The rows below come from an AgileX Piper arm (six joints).
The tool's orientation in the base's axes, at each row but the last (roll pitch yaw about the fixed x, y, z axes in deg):
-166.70 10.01 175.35
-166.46 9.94 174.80
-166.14 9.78 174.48
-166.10 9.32 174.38
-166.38 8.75 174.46
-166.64 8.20 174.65
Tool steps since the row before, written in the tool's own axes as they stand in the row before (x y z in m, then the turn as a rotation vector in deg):
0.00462 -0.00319 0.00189 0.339 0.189 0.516
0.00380 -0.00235 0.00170 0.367 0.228 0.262
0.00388 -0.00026 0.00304 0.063 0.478 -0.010
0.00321 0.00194 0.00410 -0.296 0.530 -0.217
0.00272 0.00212 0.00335 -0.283 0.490 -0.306
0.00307 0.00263 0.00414 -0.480 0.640 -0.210
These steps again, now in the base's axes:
-0.00463 -0.00317 -0.00189 -0.233 0.084 -0.596
-0.00378 -0.00235 -0.00174 -0.293 0.188 -0.367
-0.00341 -0.00066 -0.00351 0.001 0.469 -0.114
-0.00235 0.00113 -0.00491 0.333 0.537 0.130
-0.00198 0.00147 -0.00413 0.304 0.521 0.223
-0.00222 0.00182 -0.00503 0.528 0.625 0.124

